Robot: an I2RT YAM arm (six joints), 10 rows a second.
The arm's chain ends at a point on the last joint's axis. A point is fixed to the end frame.
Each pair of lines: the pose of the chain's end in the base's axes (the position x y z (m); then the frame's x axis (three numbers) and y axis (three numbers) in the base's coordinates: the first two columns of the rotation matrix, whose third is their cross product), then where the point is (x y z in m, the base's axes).
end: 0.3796 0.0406 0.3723 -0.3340 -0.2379 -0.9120 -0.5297 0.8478 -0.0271
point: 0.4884 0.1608 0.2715
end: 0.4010 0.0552 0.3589 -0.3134 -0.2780 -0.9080 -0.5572 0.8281 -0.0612
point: 0.5071 0.1757 0.2557
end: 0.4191 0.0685 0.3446 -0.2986 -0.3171 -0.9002 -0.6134 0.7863 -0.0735
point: 0.5160 0.1939 0.2383
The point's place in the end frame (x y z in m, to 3 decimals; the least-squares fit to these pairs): 0.027 0.047 0.183
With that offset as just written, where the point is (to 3 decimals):
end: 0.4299 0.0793 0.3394 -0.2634 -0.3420 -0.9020 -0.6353 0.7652 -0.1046
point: 0.526 0.206 0.233
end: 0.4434 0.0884 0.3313 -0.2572 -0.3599 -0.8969 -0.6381 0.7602 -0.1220
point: 0.539 0.213 0.224
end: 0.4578 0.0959 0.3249 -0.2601 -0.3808 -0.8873 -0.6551 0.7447 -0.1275
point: 0.550 0.221 0.214
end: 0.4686 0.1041 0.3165 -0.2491 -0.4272 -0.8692 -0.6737 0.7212 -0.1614
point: 0.558 0.226 0.200
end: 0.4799 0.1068 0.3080 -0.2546 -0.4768 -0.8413 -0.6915 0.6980 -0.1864
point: 0.564 0.225 0.184
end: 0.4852 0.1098 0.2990 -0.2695 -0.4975 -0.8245 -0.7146 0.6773 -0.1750
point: 0.562 0.227 0.170
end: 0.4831 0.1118 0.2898 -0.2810 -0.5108 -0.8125 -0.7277 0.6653 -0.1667
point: 0.556 0.229 0.158
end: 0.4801 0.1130 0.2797 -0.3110 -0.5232 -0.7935 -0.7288 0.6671 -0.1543
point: 0.549 0.227 0.143
